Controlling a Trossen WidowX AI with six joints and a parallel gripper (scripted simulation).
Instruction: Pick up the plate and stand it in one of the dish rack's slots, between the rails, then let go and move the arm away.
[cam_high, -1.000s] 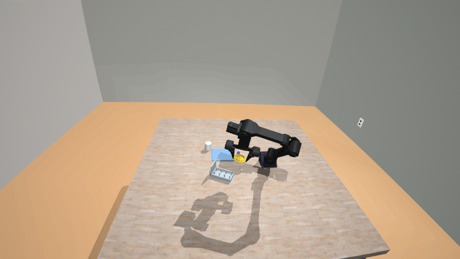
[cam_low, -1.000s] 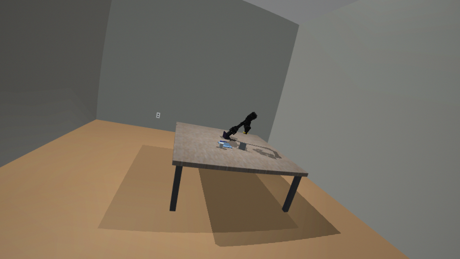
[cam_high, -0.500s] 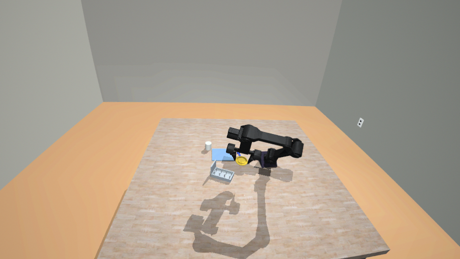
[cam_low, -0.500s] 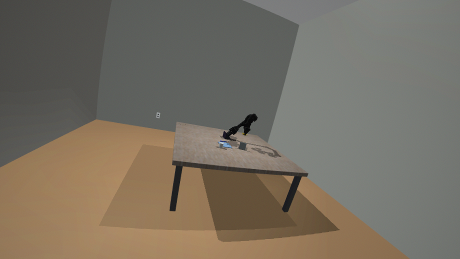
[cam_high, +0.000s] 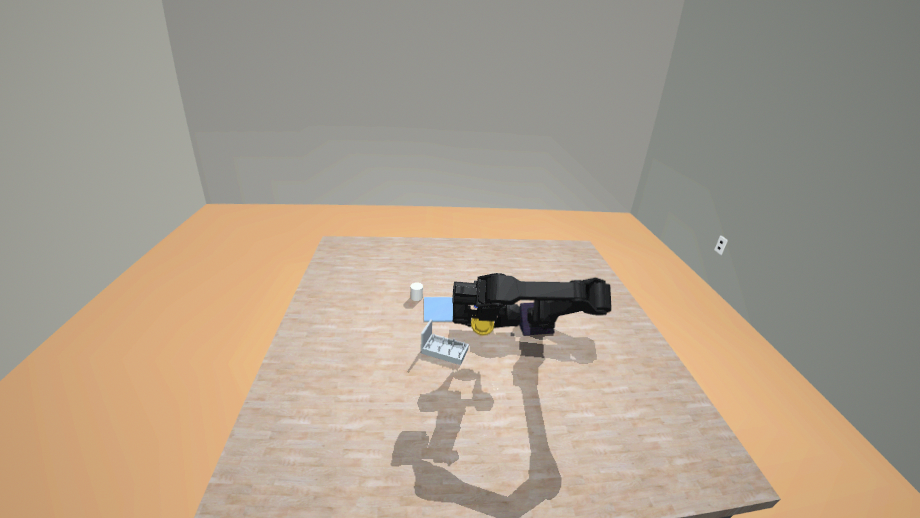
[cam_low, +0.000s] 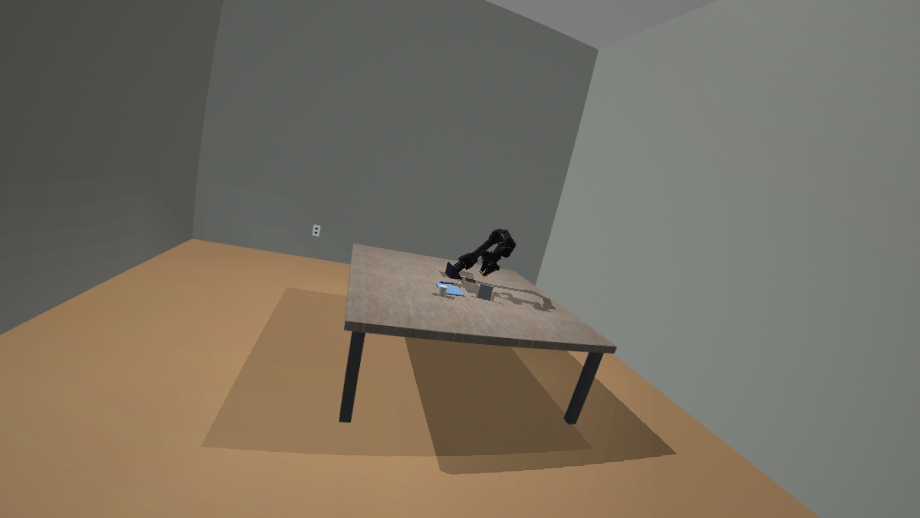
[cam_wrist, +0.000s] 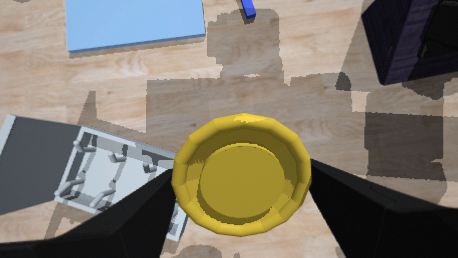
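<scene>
Now: gripper tip 11 cm short of the grey dish rack and 7 cm above it. From my gripper tip the other things lie so: blue utensil 4 cm behind, 20 cm to the right, 9 cm below; white cup 17 cm ahead, 29 cm to the right, 7 cm below; yellow plate 1 cm above.
</scene>
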